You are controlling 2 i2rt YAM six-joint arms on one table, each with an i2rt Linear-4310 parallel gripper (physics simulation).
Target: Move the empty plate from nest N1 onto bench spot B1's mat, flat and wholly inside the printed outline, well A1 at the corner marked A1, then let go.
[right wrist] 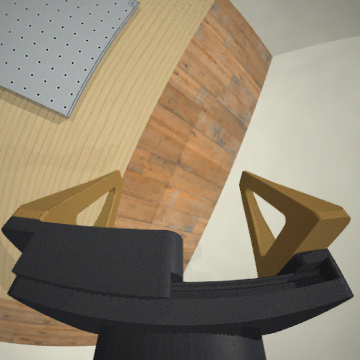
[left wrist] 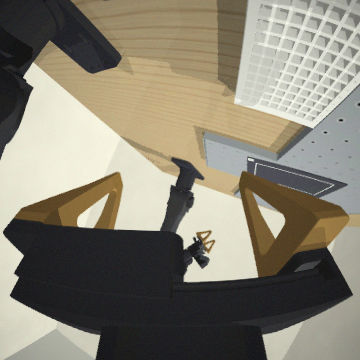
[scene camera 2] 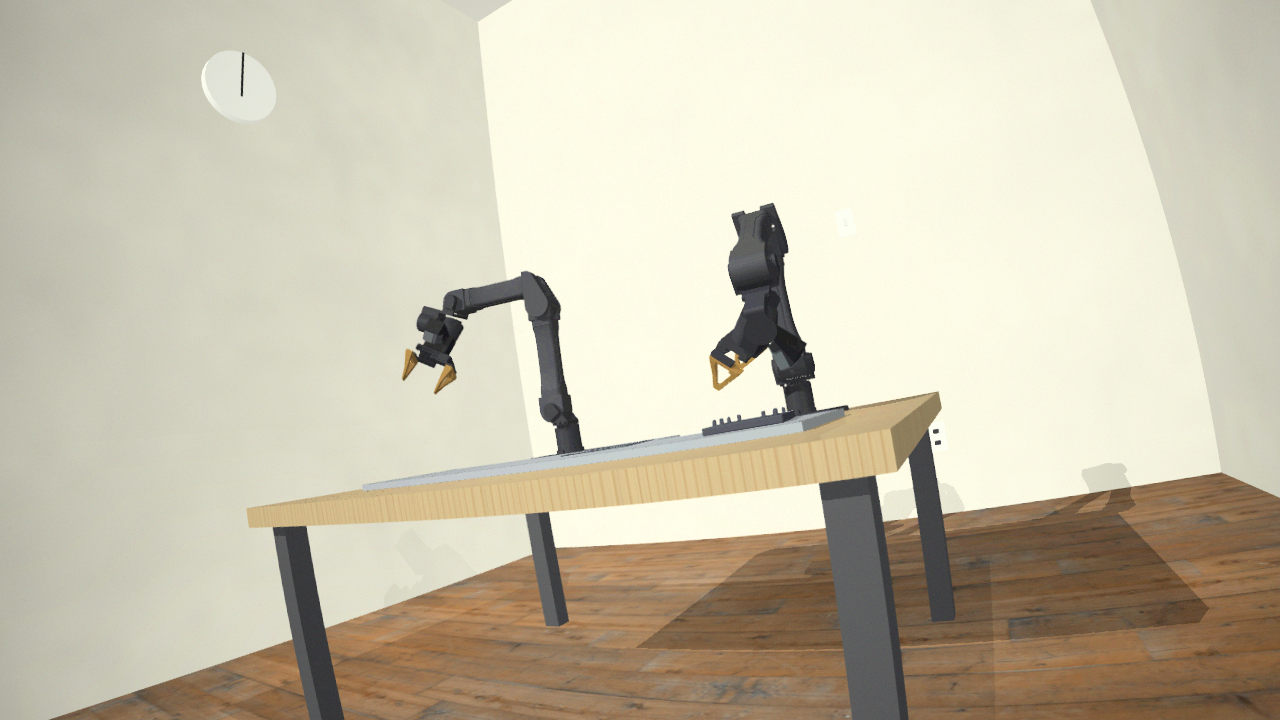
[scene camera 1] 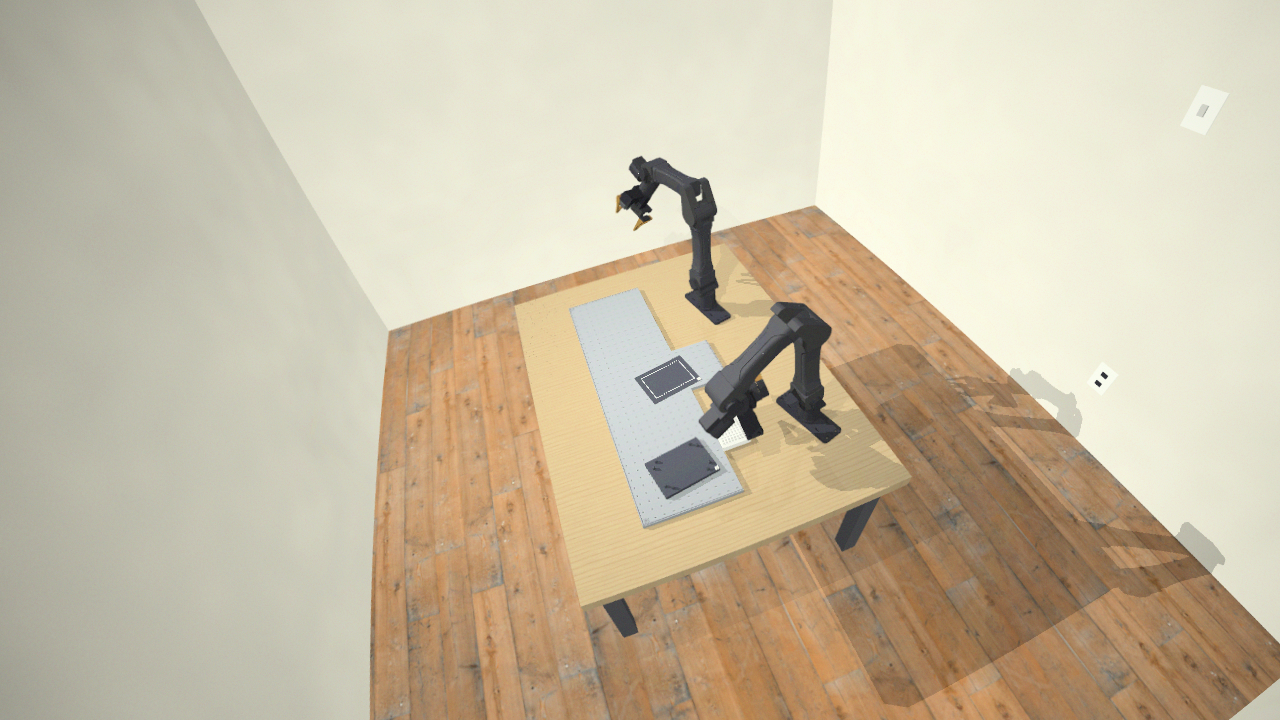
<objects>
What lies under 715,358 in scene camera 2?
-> My left gripper.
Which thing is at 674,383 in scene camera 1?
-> A dark mat with white outline.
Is my right gripper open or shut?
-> Open.
</objects>
